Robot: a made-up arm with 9 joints.
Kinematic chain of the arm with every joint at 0, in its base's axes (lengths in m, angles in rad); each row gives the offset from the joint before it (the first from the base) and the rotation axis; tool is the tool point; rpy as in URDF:
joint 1: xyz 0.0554 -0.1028 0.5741 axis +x
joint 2: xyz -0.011 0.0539 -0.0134 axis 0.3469 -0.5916 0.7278
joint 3: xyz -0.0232 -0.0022 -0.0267 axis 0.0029 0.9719 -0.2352
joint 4: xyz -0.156 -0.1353 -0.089 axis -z
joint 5: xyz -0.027 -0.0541 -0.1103 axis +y
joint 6: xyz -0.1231 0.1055 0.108 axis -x
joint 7: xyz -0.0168 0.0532 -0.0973 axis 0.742 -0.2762 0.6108
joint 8: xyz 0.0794 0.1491 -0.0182 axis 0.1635 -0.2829 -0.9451
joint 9: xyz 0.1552 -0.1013 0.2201 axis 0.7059 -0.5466 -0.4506
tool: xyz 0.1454 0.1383 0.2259 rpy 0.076 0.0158 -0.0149
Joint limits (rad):
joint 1: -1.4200..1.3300
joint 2: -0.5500..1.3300
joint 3: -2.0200..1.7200
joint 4: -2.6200..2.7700
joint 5: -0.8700..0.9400
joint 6: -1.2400..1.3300
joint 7: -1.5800..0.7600
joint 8: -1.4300..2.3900
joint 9: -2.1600..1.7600
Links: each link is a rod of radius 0.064 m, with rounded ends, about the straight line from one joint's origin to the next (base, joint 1, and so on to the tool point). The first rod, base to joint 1, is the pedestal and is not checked.
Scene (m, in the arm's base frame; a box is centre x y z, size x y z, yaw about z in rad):
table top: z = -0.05
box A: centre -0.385 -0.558 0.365 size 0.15 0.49 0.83 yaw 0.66
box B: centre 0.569 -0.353 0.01 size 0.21 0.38 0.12 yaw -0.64
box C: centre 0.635 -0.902 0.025 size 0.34 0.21 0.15 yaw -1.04
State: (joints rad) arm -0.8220 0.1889 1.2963 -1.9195 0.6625 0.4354 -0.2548 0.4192 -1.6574
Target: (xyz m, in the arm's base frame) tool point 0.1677 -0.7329 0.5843
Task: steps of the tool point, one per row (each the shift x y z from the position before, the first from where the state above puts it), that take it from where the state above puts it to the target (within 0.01 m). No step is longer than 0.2 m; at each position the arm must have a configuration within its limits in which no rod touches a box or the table.
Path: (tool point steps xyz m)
1: 0.0508 -0.1768 0.0215
2: 0.0948 -0.1266 -0.0130
3: 0.1062 -0.0665 -0.0333
4: 0.0441 -0.1284 -0.0296
5: 0.0906 -0.1136 -0.0357
6: 0.1241 -0.0818 -0.0342
7: 0.1363 -0.0443 -0.0270

